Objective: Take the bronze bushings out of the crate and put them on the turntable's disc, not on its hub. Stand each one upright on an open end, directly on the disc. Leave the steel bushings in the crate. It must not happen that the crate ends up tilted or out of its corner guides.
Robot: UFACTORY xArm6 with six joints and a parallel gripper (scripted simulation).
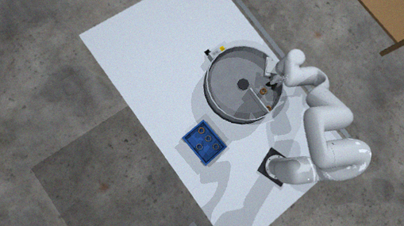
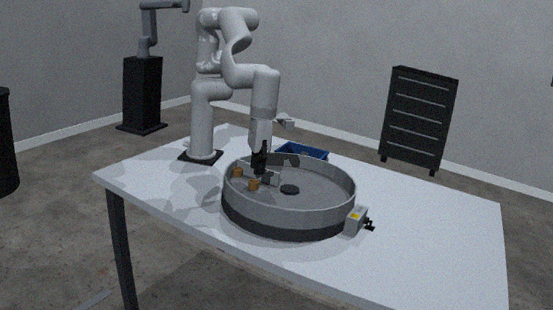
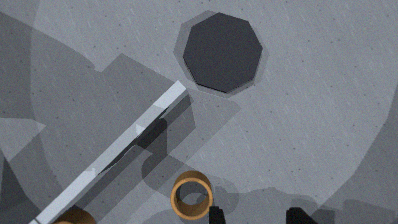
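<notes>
Now: the blue crate 460 mm to the left of my hand, 120 mm below it and 10 mm ahead of it. From my hand the other things lie so: turntable disc: 100 mm below, 80 mm to the left, 80 mm ahead.
</notes>
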